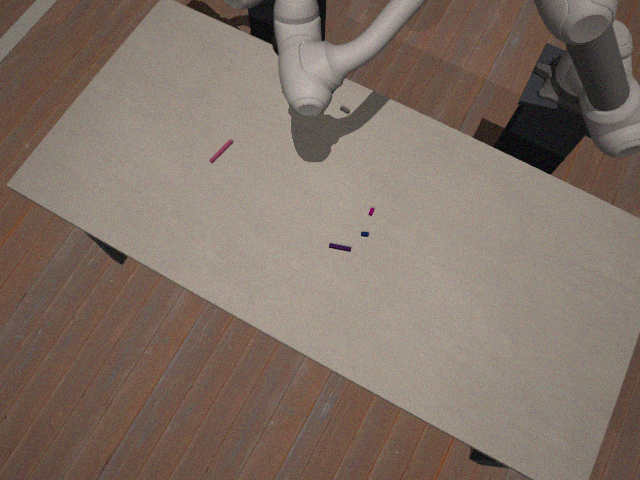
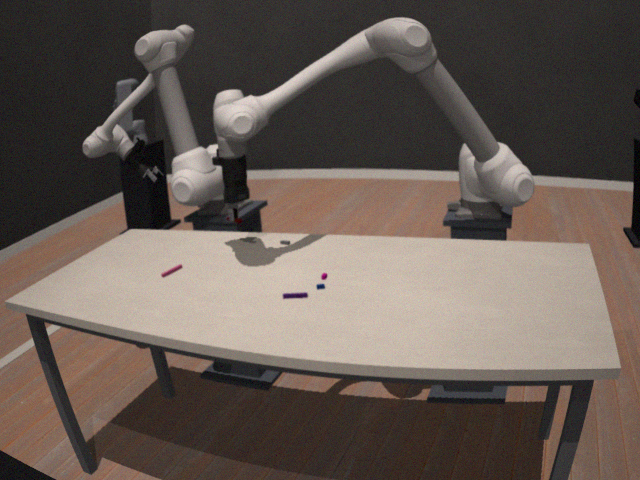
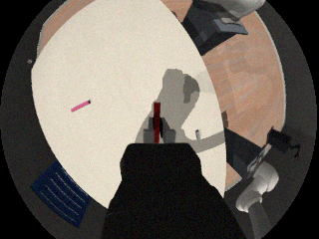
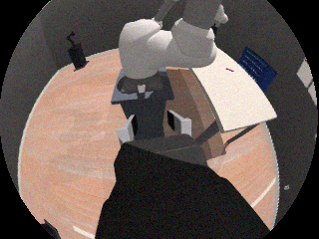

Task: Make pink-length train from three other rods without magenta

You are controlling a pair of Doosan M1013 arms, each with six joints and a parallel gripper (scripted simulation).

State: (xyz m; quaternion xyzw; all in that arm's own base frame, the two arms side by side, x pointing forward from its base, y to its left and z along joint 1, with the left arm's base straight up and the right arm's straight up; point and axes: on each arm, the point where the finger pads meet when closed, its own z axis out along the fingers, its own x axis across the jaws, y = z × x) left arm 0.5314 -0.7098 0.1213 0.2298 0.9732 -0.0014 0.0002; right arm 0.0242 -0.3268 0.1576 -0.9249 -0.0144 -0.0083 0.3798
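Note:
The purple rod lies 31 cm to the left of my left hand, 31 cm ahead of it and 12 cm below it. From my left hand the other things lie so: grey rod (12 cm to the left, 12 cm below, 9 cm behind); then red rod (2 cm below); then pink rod (21 cm ahead, 13 cm to the right, 12 cm below).

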